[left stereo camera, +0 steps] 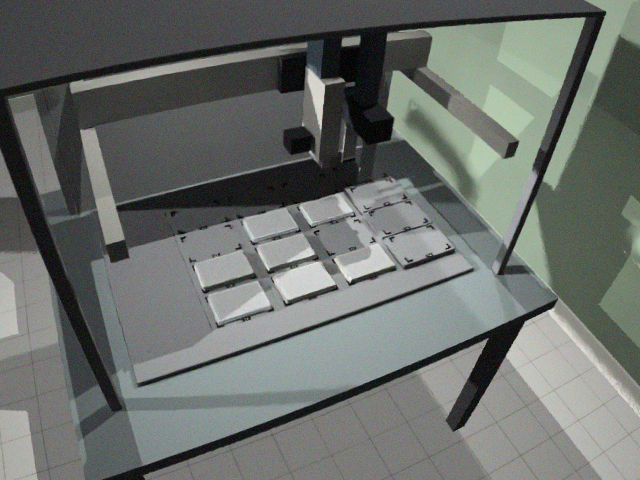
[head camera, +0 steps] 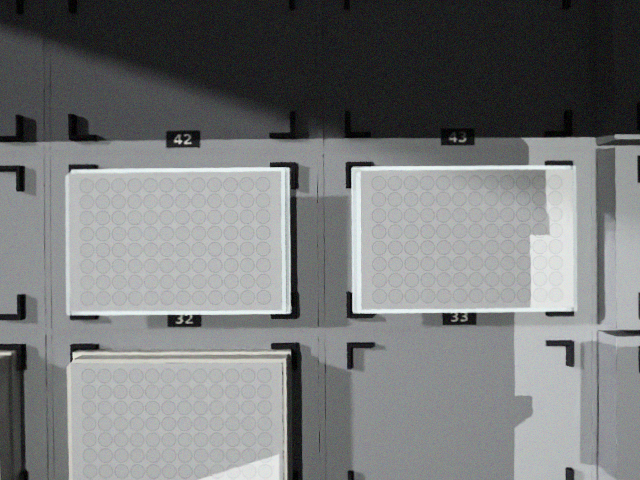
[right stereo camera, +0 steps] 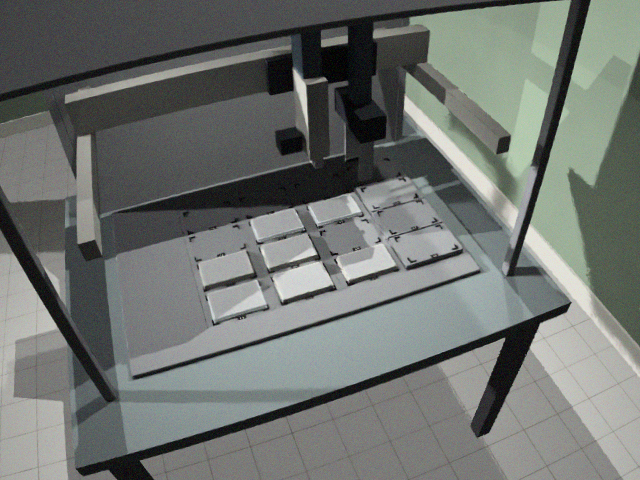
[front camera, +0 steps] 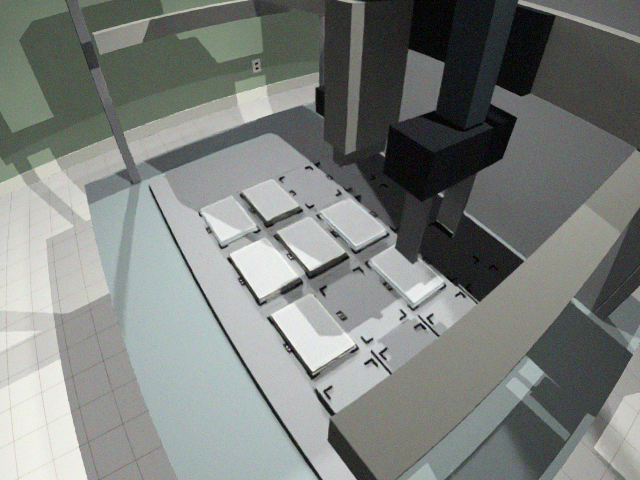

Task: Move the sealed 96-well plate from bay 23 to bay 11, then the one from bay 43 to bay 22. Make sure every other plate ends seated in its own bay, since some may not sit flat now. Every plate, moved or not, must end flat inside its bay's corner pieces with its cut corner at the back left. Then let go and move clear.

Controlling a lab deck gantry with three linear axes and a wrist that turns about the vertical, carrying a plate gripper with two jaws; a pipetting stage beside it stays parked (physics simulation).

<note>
The pictures show: my gripper, a bay 23, a bay 43 and a bay 44.
My gripper also shows in the left stereo camera view and in the right stereo camera view.
</note>
